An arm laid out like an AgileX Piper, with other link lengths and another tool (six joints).
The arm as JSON. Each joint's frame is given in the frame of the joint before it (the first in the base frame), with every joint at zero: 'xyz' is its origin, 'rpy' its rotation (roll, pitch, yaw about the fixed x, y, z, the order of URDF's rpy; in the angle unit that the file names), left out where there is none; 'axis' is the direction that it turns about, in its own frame. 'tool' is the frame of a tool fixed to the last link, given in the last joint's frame.
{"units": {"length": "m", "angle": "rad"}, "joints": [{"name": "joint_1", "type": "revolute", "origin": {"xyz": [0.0, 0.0, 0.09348]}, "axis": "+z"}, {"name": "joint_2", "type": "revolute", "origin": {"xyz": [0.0, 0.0, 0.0], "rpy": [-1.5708, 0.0, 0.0]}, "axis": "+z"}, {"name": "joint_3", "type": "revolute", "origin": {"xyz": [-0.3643, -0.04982, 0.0]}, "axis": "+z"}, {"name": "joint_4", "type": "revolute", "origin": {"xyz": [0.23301, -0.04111, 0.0], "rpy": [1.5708, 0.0, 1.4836]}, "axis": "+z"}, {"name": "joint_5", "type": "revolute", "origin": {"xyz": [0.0, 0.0, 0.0], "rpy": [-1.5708, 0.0, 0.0]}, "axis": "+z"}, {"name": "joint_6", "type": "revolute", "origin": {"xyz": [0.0, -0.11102, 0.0], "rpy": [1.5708, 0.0, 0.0]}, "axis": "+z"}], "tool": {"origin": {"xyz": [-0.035, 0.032, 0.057], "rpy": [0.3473, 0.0, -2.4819]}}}
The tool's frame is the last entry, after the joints.
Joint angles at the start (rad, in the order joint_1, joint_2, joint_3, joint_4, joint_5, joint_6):
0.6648 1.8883 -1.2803 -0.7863 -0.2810 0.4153
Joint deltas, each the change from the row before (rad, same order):
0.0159 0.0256 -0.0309 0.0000 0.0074 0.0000
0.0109 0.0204 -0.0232 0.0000 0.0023 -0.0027
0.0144 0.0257 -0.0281 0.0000 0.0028 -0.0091
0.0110 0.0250 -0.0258 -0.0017 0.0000 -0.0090
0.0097 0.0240 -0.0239 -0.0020 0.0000 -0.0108
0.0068 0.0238 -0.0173 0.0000 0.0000 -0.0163
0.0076 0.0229 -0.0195 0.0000 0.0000 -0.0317
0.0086 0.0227 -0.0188 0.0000 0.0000 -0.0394
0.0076 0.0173 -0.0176 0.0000 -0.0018 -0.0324
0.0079 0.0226 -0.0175 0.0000 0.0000 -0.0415
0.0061 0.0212 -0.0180 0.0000 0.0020 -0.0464
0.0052 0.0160 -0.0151 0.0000 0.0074 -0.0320
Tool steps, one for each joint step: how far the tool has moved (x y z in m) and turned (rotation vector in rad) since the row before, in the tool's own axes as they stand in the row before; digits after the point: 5 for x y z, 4 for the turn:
-0.00236 -0.00176 0.01129 0.0092 -0.0058 -0.0042
-0.00211 -0.00106 0.00861 0.0085 -0.0043 -0.0054
-0.00371 -0.00167 0.01094 0.0111 -0.0085 -0.0118
-0.00375 -0.00055 0.00997 0.0103 -0.0079 -0.0122
-0.00409 -0.00009 0.00934 0.0089 -0.0088 -0.0135
-0.00624 0.00191 0.00836 0.0045 -0.0136 -0.0134
-0.00598 0.00083 0.00843 0.0061 -0.0165 -0.0296
-0.00678 0.00009 0.00860 0.0071 -0.0197 -0.0369
-0.00401 -0.00114 0.00696 0.0085 -0.0122 -0.0327
-0.00737 0.00009 0.00841 0.0067 -0.0207 -0.0383
-0.00677 0.00074 0.00766 0.0039 -0.0213 -0.0431
-0.00509 0.00080 0.00596 -0.0006 -0.0175 -0.0293

